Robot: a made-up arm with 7 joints.
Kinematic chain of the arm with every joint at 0, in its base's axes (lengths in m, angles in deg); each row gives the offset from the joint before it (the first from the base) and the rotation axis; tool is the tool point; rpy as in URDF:
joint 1: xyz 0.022 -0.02 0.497 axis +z
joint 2: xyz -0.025 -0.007 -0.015 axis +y
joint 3: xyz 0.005 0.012 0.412 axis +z
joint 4: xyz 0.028 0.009 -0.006 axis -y
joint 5: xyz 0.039 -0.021 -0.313 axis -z
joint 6: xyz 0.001 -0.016 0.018 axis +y
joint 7: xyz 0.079 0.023 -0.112 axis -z
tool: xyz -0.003 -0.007 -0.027 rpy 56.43 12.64 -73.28
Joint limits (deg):
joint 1: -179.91..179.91
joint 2: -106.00..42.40
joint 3: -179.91..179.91
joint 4: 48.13..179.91
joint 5: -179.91..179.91
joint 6: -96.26..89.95
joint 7: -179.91..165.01
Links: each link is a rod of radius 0.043 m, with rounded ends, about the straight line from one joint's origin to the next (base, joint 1, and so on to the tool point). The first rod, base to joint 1, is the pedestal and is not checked.
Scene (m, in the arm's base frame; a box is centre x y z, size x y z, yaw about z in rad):
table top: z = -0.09
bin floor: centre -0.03 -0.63 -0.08 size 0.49 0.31 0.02 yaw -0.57
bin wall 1: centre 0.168 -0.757 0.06 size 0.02 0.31 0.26 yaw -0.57
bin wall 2: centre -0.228 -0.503 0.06 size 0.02 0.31 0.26 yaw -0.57
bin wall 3: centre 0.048 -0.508 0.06 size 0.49 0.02 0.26 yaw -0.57
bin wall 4: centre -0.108 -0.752 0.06 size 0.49 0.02 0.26 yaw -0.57
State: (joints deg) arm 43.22 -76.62 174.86 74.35 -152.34 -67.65 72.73
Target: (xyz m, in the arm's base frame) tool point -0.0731 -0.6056 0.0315
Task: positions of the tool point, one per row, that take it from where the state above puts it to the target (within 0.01 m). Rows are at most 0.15 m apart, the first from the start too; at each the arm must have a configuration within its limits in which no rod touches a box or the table.
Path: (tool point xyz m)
1: -0.1579 -0.3066 0.3421
2: -0.1075 -0.3426 0.4131
3: -0.0453 -0.3543 0.4813
4: 0.0196 -0.3402 0.5427
5: 0.0783 -0.3025 0.5938
6: 0.0782 -0.3955 0.5501
7: 0.0814 -0.4862 0.5082
8: 0.0895 -0.5700 0.4697
9: 0.1036 -0.6422 0.4355
10: 0.1240 -0.6987 0.4052
11: 0.0688 -0.7128 0.2984
12: 0.0141 -0.6997 0.1971
13: -0.0345 -0.6625 0.1069
14: -0.0731 -0.6056 0.0315

